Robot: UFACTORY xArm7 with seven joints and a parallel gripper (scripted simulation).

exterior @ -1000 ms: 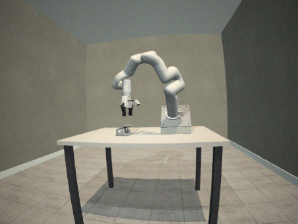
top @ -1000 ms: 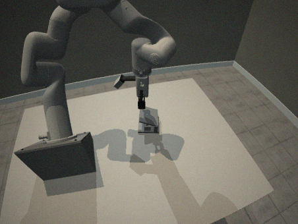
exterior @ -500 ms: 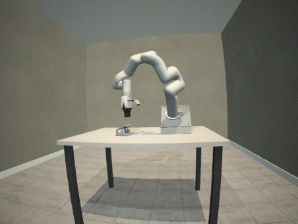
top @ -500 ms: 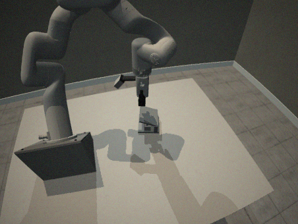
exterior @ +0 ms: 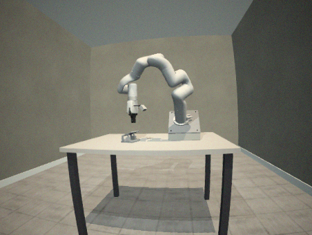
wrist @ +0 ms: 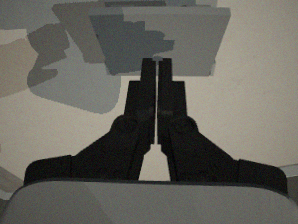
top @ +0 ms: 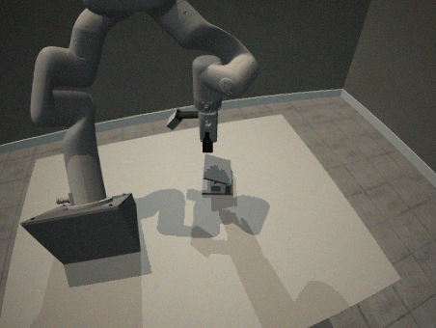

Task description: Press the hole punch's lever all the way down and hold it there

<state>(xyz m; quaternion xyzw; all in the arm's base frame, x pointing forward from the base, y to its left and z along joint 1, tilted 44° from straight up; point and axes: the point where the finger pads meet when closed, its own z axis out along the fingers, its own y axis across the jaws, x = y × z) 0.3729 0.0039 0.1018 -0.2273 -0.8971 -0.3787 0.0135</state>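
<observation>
Right now my hand is 11 cm above the hole punch lever, 3 cm short of it and 1 cm to the left of it. From my hand the other things lie so: hole punch: 13 cm below, 4 cm ahead, 2 cm to the right.
</observation>
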